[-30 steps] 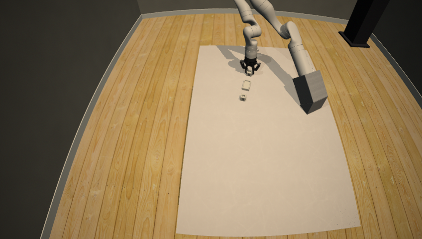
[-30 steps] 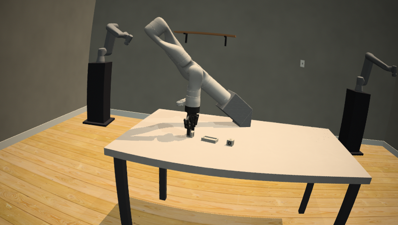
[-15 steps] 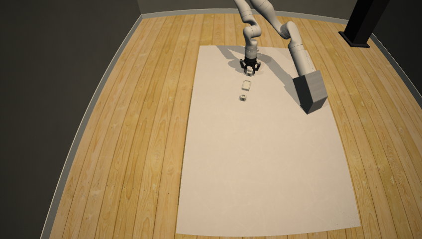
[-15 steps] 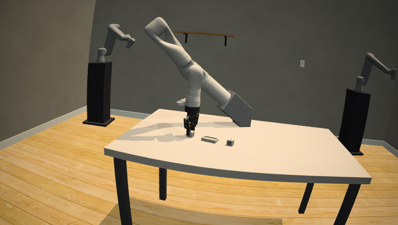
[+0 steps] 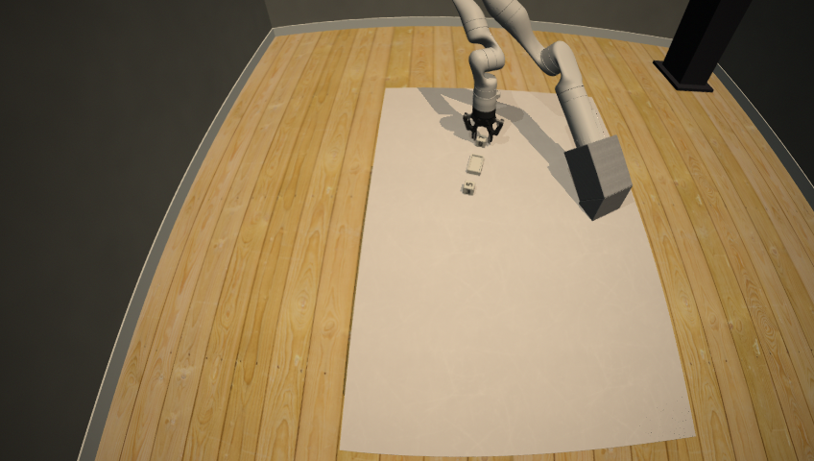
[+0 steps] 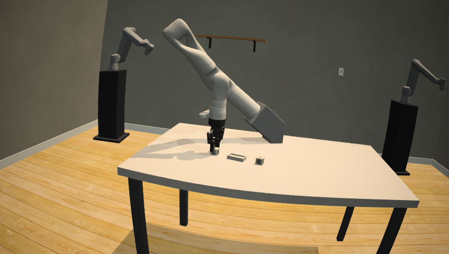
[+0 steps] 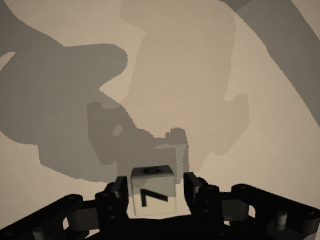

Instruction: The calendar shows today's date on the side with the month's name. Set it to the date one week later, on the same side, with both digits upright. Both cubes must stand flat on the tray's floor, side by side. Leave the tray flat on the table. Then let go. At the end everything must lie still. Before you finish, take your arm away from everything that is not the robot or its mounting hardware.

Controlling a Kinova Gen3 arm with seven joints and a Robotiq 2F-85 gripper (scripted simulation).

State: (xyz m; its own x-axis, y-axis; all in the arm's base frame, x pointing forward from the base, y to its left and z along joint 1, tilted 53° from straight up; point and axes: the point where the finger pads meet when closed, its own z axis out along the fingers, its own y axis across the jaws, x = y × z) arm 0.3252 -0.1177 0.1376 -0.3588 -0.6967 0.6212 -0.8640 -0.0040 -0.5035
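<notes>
The white digit cube lies 2 cm below my hand. From my hand the other things lie so: white calendar tray (4 cm ahead, 10 cm to the left, 2 cm below).
</notes>
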